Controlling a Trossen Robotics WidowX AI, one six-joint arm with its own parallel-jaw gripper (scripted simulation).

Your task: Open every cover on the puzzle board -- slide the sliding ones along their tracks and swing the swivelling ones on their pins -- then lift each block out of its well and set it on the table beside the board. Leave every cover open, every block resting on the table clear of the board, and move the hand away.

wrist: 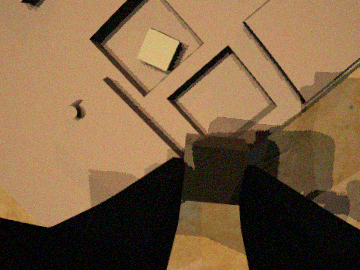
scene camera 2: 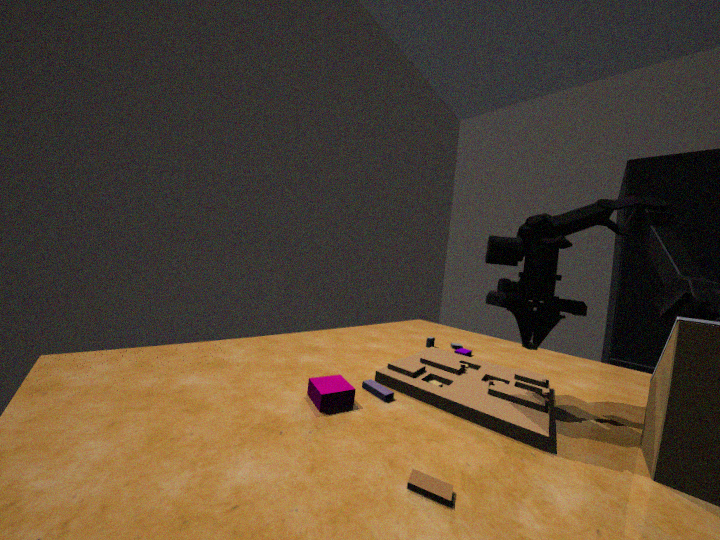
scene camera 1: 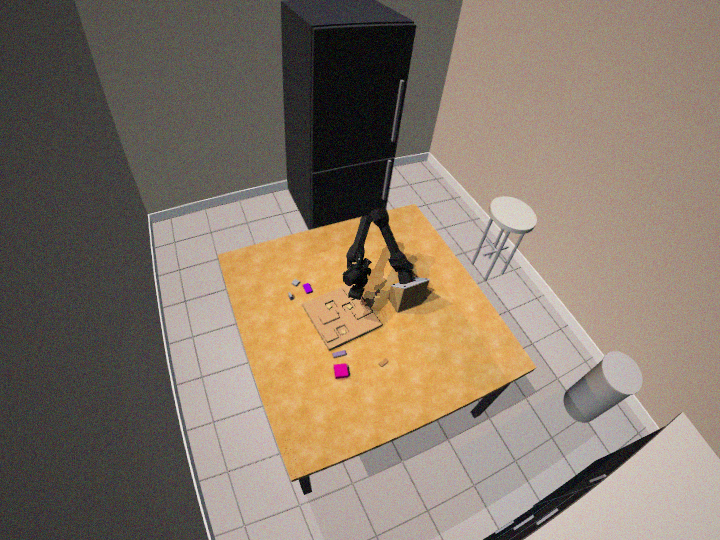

Labels:
same spot on tan puzzle board: (wrist: 221,82) = (scene camera 1: 355,302)

